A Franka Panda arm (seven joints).
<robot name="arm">
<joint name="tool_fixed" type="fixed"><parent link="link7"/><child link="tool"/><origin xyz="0 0 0.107" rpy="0 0 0"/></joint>
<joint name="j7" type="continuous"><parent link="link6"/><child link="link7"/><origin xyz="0 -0.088 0" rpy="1.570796 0 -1.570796"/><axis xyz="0 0 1"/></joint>
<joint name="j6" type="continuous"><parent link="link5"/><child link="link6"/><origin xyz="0 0 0" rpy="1.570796 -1.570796 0"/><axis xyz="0 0 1"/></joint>
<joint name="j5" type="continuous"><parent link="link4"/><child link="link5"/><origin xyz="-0.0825 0.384 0" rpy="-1.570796 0 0"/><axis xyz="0 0 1"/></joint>
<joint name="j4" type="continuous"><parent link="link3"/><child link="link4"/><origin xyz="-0.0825 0 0" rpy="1.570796 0 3.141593"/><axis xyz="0 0 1"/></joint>
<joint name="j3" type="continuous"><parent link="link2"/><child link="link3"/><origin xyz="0.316 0 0" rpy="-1.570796 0 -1.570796"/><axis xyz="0 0 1"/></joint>
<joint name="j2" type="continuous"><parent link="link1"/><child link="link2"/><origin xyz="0 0 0" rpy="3.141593 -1.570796 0"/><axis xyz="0 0 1"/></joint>
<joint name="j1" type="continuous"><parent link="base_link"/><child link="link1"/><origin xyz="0 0 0.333" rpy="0 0 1.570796"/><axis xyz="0 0 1"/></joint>
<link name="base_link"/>
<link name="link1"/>
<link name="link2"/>
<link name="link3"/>
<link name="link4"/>
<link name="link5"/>
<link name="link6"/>
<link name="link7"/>
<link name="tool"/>
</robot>
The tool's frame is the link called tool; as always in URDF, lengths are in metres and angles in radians. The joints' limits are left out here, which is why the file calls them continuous.
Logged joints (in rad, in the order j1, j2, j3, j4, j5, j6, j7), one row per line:
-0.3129, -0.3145, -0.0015, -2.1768, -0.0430, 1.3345, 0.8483
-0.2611, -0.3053, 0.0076, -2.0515, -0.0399, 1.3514, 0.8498
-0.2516, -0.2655, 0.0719, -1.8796, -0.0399, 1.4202, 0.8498
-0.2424, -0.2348, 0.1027, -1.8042, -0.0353, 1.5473, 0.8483
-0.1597, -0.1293, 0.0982, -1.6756, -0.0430, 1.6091, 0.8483
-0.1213, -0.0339, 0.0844, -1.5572, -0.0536, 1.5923, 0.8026
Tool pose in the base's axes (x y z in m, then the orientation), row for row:
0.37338, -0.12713, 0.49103, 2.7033, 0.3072, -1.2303
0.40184, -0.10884, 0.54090, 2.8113, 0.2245, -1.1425
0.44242, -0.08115, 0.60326, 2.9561, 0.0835, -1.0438
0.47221, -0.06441, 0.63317, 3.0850, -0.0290, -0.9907
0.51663, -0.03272, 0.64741, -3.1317, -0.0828, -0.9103
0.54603, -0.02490, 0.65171, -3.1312, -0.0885, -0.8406
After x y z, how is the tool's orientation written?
As angles about the fixed x, y, z axes (roll, pitch, yaw), in radians.
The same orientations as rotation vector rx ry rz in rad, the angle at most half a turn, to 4 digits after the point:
2.4005, -1.5750, -0.7316
2.4995, -1.5409, -0.5429
2.6171, -1.4915, -0.2488
2.7075, -1.4642, -0.0021
2.7952, -1.3673, 0.1225
2.8416, -1.2692, 0.1324

